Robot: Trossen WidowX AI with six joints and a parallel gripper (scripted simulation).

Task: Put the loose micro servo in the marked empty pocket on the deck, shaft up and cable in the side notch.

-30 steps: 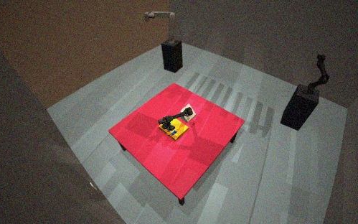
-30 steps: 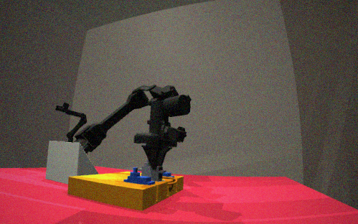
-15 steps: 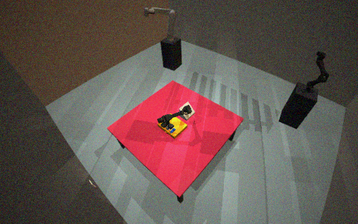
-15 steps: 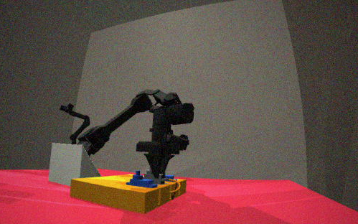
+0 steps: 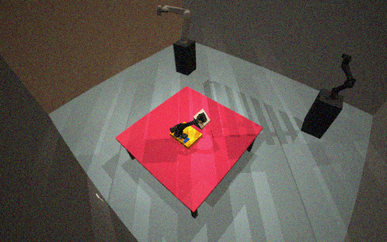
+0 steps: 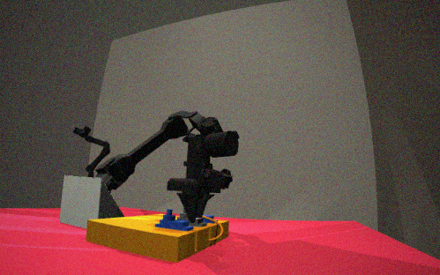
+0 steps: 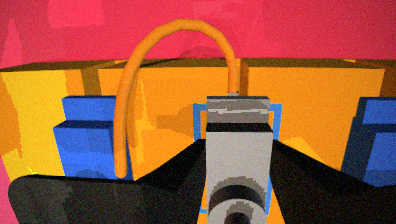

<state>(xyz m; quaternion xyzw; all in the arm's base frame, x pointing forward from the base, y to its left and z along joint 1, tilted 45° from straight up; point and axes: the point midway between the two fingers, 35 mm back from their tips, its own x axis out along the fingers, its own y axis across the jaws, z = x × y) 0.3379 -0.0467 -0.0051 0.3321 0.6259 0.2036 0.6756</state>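
The yellow-orange deck is 12 cm behind my gripper tip, 2 cm to the left of it and 3 cm below it.
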